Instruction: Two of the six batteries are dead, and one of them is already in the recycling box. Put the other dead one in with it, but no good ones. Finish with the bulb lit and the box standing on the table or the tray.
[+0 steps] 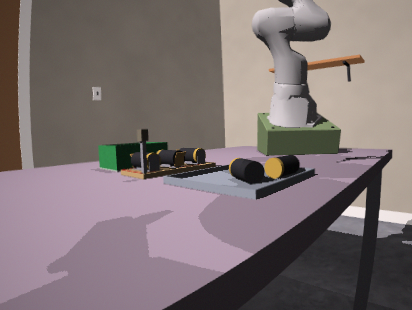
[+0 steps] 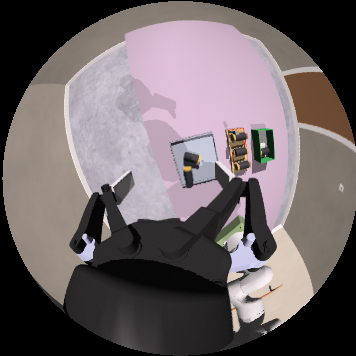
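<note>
My gripper (image 2: 171, 172) is open and empty, high above the table. Two black batteries with gold ends, one (image 1: 247, 170) (image 2: 191, 159) beside the other (image 1: 283, 167) (image 2: 188, 177), lie on the grey tray (image 1: 210, 187) (image 2: 204, 142). Three batteries (image 1: 141, 160) (image 2: 240, 136), (image 1: 167, 157) (image 2: 241, 152), (image 1: 190, 155) (image 2: 242, 165) sit in a row on the wooden holder (image 1: 167, 173). A post with a dark block (image 1: 142, 135) rises at its near end; whether a bulb is lit cannot be told. The green box (image 1: 110, 157) (image 2: 273, 145) stands upright on the table, with one battery (image 2: 265, 151) inside.
The holder stands between the tray and the box. The arm (image 1: 290, 65) rises from a green base block (image 1: 300, 141) at the table's far end. A wooden shelf (image 1: 335, 62) is on the wall behind it. The table's edge runs close beside the tray.
</note>
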